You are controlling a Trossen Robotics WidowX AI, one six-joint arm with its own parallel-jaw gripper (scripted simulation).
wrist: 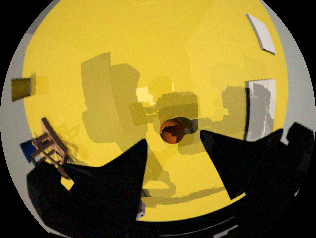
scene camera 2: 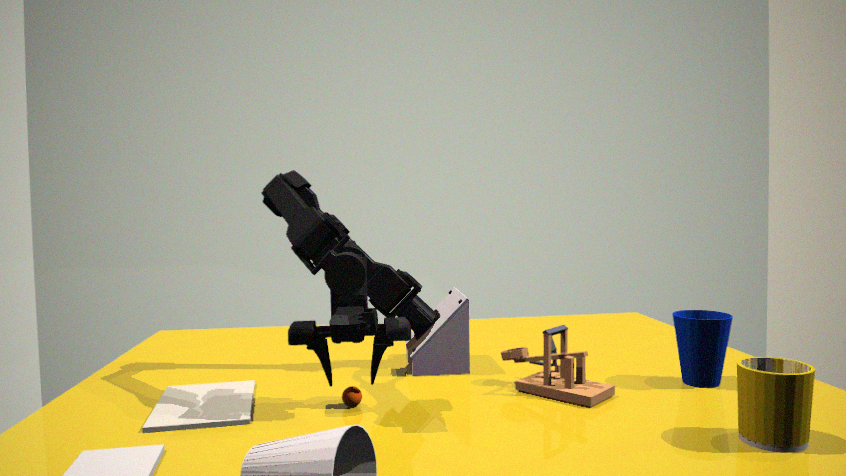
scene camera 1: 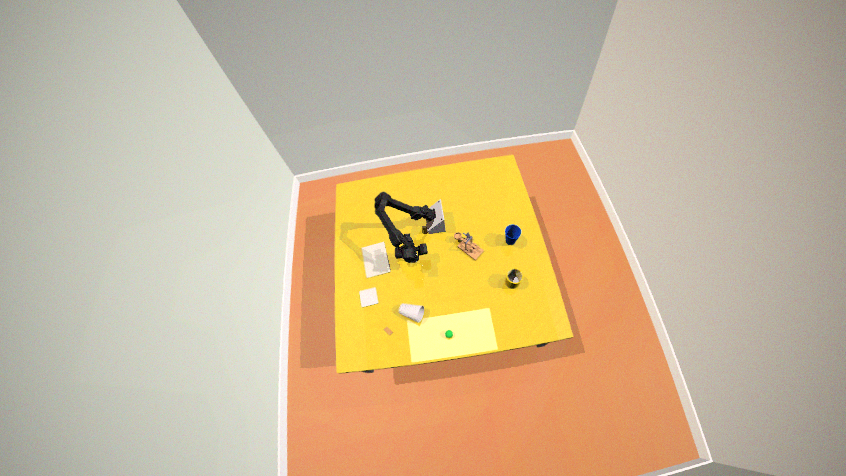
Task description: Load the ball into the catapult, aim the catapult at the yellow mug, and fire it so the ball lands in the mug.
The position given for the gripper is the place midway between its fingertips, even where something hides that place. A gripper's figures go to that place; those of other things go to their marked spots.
Scene:
The gripper [scene camera 2: 351,385]: 1.00 m from the lens. A wooden catapult [scene camera 2: 559,383]: 1.06 m from the lens. A yellow mug [scene camera 2: 774,404] is 0.89 m from the lens. The marked spots on the wooden catapult and the yellow mug are 0.34 m apart.

